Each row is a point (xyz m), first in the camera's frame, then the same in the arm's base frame.
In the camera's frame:
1: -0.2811 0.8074 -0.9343
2: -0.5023 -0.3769 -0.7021
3: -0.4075 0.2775 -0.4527
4: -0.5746 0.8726 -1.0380
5: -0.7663 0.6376 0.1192
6: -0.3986 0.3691 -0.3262
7: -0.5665 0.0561 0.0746
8: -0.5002 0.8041 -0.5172
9: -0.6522 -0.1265 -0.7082
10: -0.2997 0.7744 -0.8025
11: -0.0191 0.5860 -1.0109
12: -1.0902 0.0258 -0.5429
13: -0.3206 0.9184 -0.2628
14: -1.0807 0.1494 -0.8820
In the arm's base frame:
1: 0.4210 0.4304 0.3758
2: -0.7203 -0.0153 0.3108
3: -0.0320 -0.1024 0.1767
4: 0.4580 0.3719 0.6862
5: 0.3989 -0.7325 0.2302
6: 0.0785 -0.1942 0.1147
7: -0.1745 -0.6560 0.0169
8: 0.4743 -0.0369 0.3484
9: -0.4798 -0.0602 0.4700
10: 0.4082 0.3056 0.3204
11: 0.2005 0.6072 0.1669
12: -0.3204 -0.4118 0.7755
13: 0.6335 -0.1449 0.0782
14: -0.2508 -0.1064 0.9551

